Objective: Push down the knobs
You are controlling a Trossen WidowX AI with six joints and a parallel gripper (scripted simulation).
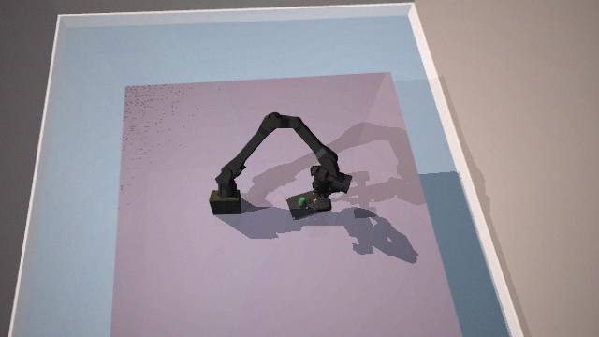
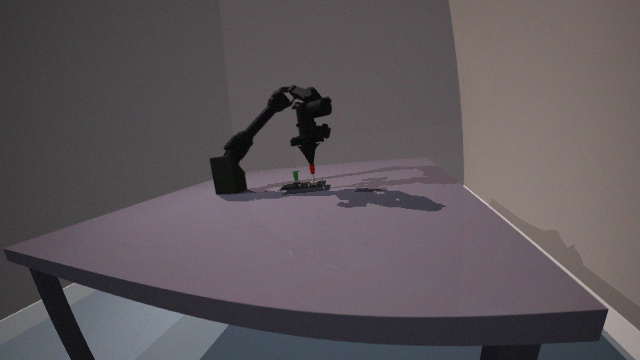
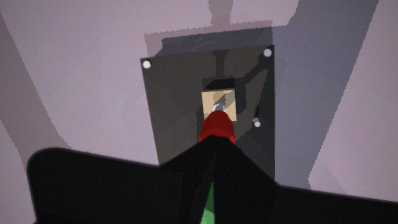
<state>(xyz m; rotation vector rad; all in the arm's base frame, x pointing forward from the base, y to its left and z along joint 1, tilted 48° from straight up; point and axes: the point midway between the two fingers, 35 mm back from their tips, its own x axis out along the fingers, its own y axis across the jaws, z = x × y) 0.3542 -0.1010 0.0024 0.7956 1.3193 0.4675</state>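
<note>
Now: gripper tip 6 cm past the green knob, 1 cm to the right of it and 3 cm above it. From my gripper tip the other things lie so: red knob: 2 cm below.
</note>
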